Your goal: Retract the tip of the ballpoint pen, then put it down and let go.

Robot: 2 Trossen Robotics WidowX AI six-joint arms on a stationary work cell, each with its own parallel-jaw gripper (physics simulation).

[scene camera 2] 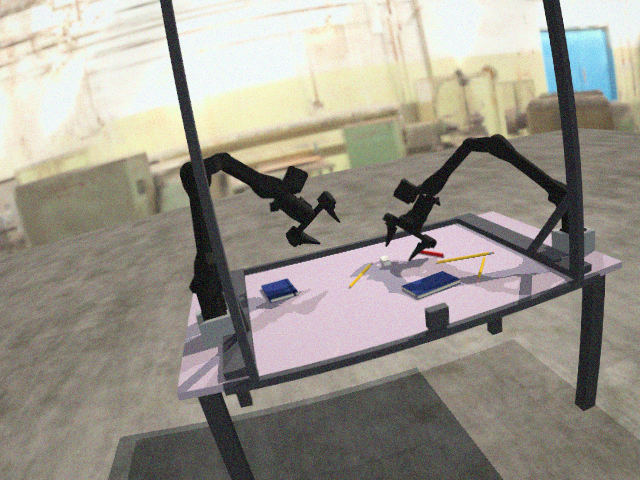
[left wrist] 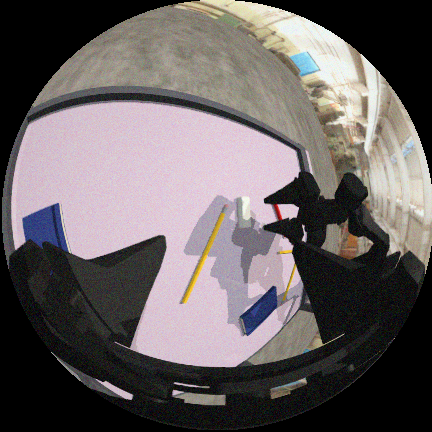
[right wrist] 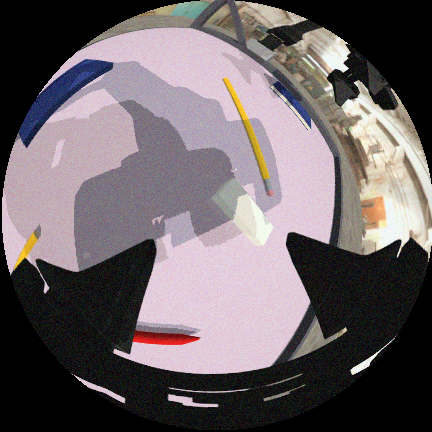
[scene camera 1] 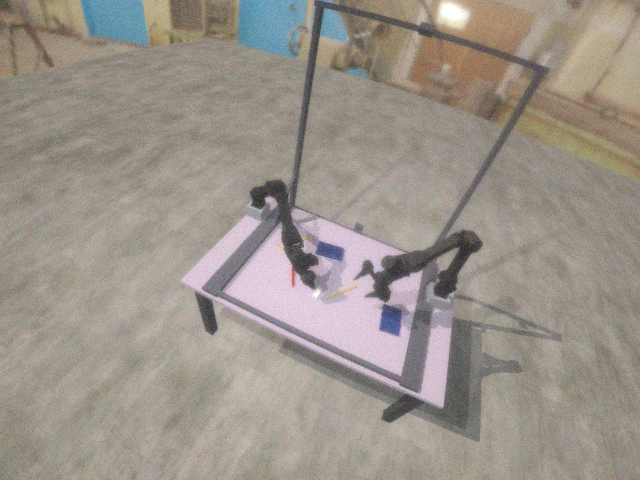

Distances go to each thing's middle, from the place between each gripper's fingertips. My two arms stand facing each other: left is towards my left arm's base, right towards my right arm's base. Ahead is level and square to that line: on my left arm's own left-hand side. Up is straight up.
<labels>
Right now my left hand is 20 mm short of the white eraser (right wrist: pixel 234 201), 160 mm to the left of it and 140 mm above it.
Right now my right hand is 4 cm to the right of the white eraser, 2 cm above it and 1 cm short of it.
</labels>
